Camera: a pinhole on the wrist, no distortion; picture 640 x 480 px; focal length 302.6 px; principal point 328.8 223.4 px. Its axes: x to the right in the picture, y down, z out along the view. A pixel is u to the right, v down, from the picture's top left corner.
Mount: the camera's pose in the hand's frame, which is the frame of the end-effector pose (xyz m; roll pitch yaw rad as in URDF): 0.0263 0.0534 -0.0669 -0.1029 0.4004 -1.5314
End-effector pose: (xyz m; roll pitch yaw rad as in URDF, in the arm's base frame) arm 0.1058 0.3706 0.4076 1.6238 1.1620 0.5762
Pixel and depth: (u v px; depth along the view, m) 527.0 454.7 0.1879
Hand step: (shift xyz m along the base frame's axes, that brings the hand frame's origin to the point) -0.0090 -0.0502 -0.2281
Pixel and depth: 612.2 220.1 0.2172
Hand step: -0.1275 -0.1323 -0.1396
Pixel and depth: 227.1 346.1 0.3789
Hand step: 0.2615 -0.2079 -0.1926
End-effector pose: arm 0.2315 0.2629 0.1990 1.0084 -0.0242 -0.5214
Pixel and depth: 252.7 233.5 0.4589
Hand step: -0.0962 -0.3413 0.2010
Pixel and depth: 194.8 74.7 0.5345
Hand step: -0.3782 -0.2814 0.3219
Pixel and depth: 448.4 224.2 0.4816
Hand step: -0.1266 -0.4083 -0.0969
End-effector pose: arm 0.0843 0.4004 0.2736 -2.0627 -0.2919 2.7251
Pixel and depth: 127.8 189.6 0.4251
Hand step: -0.2329 -0.2426 -0.3159
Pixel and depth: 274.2 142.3 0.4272
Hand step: -0.1389 -0.3157 -0.1357
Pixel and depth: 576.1 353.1 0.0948
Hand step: -0.0617 0.0146 0.0726
